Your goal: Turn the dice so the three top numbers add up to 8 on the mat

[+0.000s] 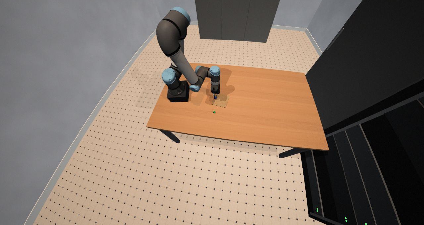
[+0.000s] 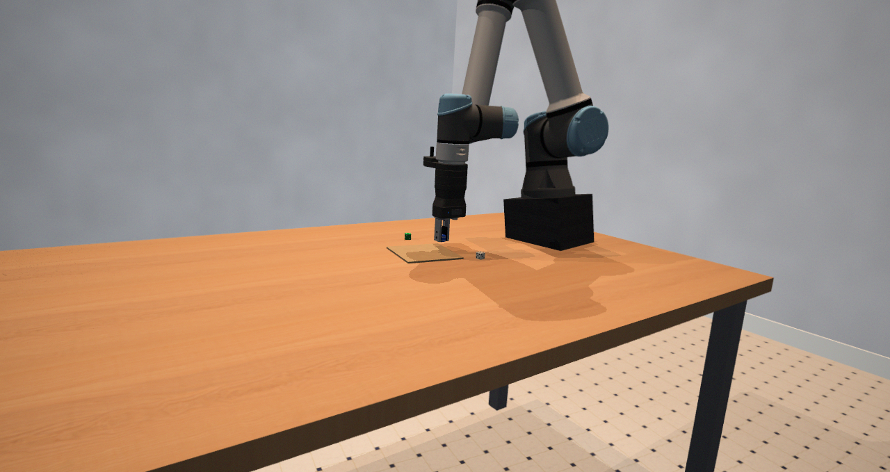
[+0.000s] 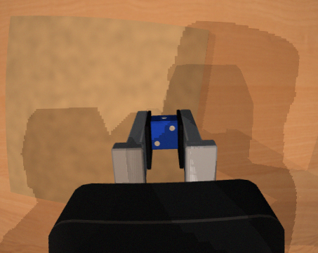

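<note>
Now: hand 50 mm short of the mat and 40 mm above it. From my hand the other things lie so: white die: 50 mm behind, 90 mm to the left, 40 mm below; green die: 20 mm ahead, 140 mm to the right, 40 mm below; blue die: 10 mm below.
</note>
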